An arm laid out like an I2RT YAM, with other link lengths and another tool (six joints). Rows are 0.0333 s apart.
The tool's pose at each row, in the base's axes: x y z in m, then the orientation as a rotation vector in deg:
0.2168 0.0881 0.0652 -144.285 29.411 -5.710
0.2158 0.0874 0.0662 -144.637 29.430 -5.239
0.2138 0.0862 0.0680 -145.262 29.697 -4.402
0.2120 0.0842 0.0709 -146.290 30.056 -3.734
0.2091 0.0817 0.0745 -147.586 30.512 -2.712
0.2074 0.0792 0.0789 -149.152 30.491 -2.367
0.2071 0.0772 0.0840 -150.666 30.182 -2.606
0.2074 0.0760 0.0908 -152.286 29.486 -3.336
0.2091 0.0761 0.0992 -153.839 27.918 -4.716
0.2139 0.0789 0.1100 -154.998 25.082 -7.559
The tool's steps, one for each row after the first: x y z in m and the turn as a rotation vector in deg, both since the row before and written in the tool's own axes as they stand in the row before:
-0.0007 0.0003 -0.0014 -0.398 -0.283 0.052
-0.0015 0.0006 -0.0025 -0.751 -0.445 0.253
-0.0011 0.0007 -0.0038 -1.139 -0.245 0.213
-0.0019 0.0012 -0.0047 -1.462 -0.427 0.303
-0.0009 0.0005 -0.0052 -1.555 -0.011 -0.197
0.0001 -0.0006 -0.0054 -1.380 0.331 -0.487
0.0003 -0.0021 -0.0066 -1.361 0.610 -0.843
0.0012 -0.0042 -0.0074 -1.089 0.888 -1.521
0.0034 -0.0083 -0.0082 -0.404 1.635 -2.531

